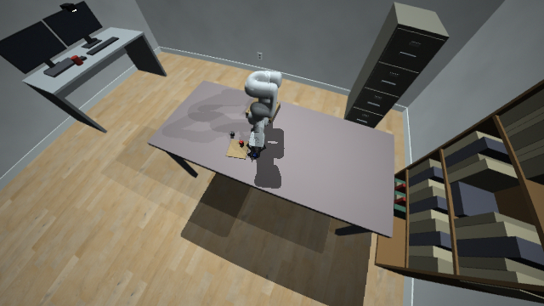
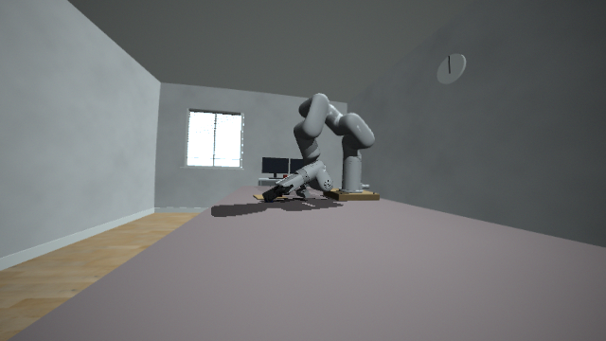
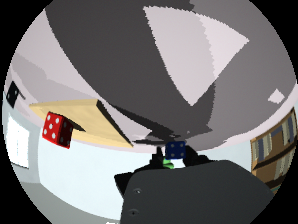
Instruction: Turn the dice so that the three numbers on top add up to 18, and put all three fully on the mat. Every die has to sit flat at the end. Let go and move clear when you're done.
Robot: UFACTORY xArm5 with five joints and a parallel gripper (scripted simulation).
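The blue die is 10 mm below my hand. The rest, counted from my hand: tan mat 20 mm ahead, 140 mm to the right, 20 mm below; black die 60 mm behind, 250 mm to the right, 10 mm below; red die 30 mm behind, 140 mm to the right, 10 mm below.
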